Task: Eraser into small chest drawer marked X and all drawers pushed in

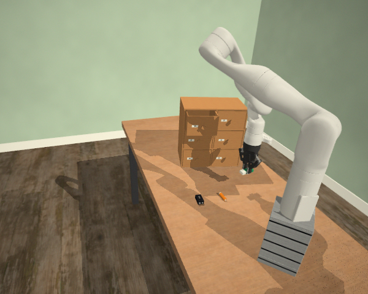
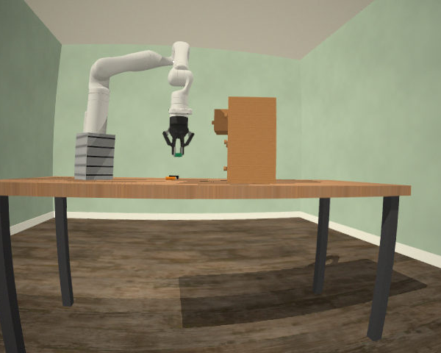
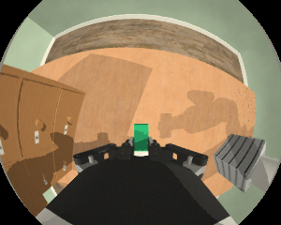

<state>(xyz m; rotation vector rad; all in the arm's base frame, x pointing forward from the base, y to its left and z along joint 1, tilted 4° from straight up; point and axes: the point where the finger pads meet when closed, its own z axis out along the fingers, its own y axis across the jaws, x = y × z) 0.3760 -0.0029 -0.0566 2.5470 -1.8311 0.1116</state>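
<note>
My gripper is now 50 mm past the orange pencil stub, 120 mm to the right of it and 110 mm above it. From my hand the other things lie so: black block 70 mm behind, 230 mm to the left, 110 mm below; white eraser 10 mm to the left, 10 mm below.
</note>
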